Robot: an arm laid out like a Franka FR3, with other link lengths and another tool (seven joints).
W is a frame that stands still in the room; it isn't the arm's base.
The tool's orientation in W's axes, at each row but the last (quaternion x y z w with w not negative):
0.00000 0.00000 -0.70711 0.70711
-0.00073 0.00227 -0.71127 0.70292
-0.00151 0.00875 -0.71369 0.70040
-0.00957 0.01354 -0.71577 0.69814
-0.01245 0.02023 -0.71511 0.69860
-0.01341 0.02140 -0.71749 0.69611
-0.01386 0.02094 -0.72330 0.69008
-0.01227 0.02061 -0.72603 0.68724
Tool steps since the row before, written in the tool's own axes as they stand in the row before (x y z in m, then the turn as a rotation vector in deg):
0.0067 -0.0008 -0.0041 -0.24 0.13 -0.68
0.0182 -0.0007 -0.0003 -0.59 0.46 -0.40
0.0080 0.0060 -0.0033 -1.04 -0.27 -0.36
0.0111 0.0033 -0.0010 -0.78 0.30 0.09
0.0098 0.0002 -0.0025 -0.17 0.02 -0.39
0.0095 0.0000 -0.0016 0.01 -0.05 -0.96
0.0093 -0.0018 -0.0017 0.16 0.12 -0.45
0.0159 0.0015 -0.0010 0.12 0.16 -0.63
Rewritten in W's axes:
-0.0008 -0.0067 -0.0041 0.13 0.24 -0.68
-0.0009 -0.0182 -0.0003 0.47 0.59 -0.40
0.0058 -0.0081 -0.0035 -0.26 1.05 -0.35
0.0030 -0.0112 -0.0012 0.32 0.77 0.08
-0.0001 -0.0098 -0.0026 0.01 0.17 -0.39
-0.0004 -0.0095 -0.0017 -0.10 0.00 -0.96
-0.0023 -0.0092 -0.0017 0.09 -0.16 -0.46
0.0006 -0.0159 -0.0012 0.12 -0.12 -0.64

